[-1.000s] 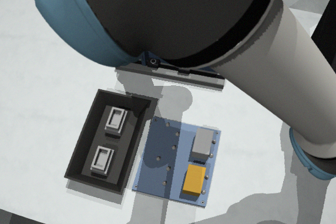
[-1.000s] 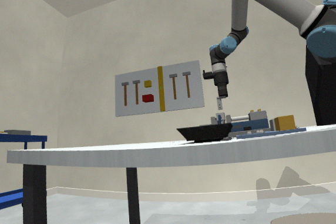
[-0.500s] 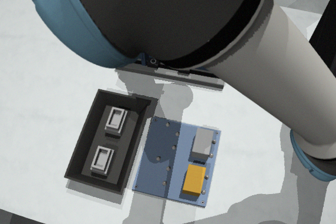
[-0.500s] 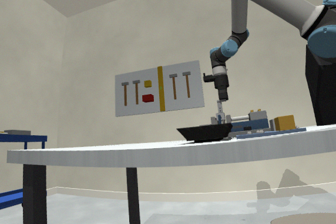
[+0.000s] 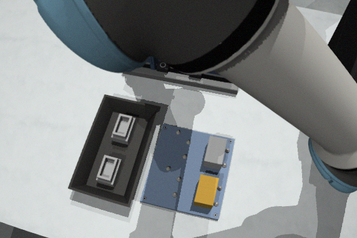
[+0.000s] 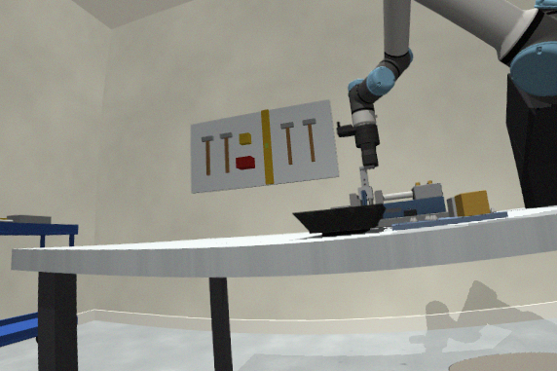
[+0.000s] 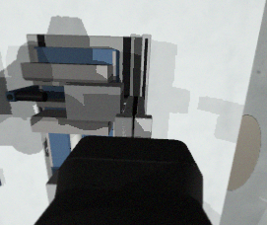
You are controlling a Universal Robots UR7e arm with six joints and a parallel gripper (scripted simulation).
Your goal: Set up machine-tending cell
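Right now the blue base is 100 mm below my hand, 80 mm behind it and 70 mm to the left of it. From my hand the other things lie so: brass blank 410 mm to the left, 250 mm behind, 110 mm below.
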